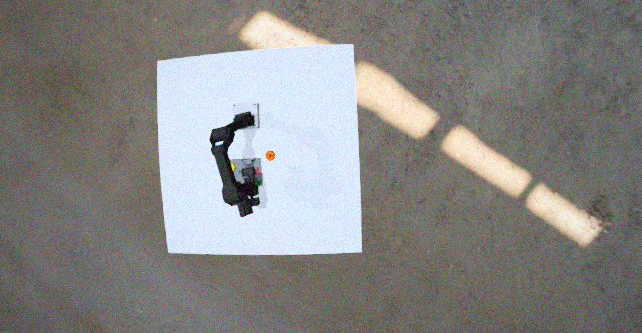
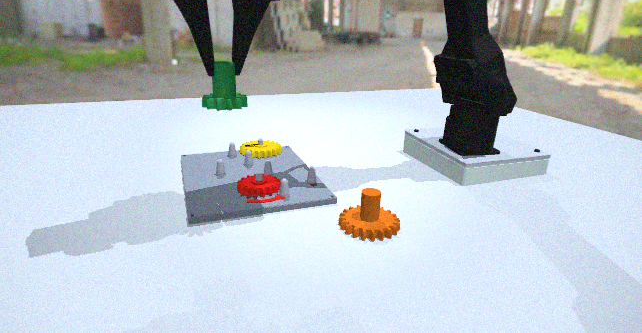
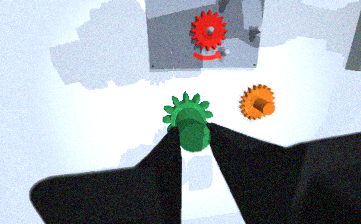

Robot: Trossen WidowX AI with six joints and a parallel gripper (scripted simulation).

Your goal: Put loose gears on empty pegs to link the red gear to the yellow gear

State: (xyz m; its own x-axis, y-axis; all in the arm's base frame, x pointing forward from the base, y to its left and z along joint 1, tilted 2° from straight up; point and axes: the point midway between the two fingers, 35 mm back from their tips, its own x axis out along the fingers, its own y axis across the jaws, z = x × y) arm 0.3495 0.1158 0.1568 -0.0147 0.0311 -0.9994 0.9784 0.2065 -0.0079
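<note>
Right now my gripper tip is 140 mm above the red gear, 90 mm to the left of it and 40 mm past it. From my gripper tip the other things lie so: red arrow: 150 mm below, 50 mm to the right, 40 mm behind; then large orange gear: 140 mm below, 140 mm behind, 10 mm to the left; then small green gear: 10 mm below.
</note>
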